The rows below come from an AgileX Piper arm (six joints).
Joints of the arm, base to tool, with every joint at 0 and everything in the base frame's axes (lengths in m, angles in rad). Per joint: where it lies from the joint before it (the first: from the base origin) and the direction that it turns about. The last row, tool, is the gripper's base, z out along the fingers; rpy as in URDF.
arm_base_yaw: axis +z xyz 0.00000 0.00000 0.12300
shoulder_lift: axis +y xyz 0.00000 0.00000 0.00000
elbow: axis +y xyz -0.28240 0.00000 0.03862
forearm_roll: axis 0.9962 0 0.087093 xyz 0.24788 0.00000 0.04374
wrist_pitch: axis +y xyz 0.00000 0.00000 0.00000
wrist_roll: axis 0.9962 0 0.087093 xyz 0.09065 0.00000 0.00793
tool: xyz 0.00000 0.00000 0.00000 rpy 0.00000 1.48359 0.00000
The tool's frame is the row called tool.
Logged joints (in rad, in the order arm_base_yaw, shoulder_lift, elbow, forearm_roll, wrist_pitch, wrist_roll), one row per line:
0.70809, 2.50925, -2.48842, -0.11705, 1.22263, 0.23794
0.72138, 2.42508, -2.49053, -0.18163, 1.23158, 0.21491
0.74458, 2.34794, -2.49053, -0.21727, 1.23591, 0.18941
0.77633, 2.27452, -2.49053, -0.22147, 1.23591, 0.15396
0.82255, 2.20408, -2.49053, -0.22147, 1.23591, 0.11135
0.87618, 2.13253, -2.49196, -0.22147, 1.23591, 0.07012
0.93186, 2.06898, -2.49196, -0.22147, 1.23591, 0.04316
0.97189, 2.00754, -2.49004, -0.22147, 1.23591, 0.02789
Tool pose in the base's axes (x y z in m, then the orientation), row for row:
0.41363, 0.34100, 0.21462, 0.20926, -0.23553, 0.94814, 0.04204
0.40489, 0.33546, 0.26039, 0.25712, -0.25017, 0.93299, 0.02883
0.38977, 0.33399, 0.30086, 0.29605, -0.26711, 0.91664, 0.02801
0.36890, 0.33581, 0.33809, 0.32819, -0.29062, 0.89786, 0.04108
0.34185, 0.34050, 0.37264, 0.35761, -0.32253, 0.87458, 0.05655
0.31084, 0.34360, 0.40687, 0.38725, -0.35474, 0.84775, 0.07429
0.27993, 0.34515, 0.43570, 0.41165, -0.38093, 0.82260, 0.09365
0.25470, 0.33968, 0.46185, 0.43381, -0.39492, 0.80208, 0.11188
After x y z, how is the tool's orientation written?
As a quaternion, w x y z.
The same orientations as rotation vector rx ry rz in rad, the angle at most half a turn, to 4 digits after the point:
-0.6551, 2.6373, 0.1169
-0.6786, 2.5309, 0.0782
-0.7104, 2.4380, 0.0745
-0.7608, 2.3504, 0.1075
-0.8324, 2.2572, 0.1459
-0.9028, 2.1574, 0.1891
-0.9585, 2.0698, 0.2356
-0.9836, 1.9978, 0.2787

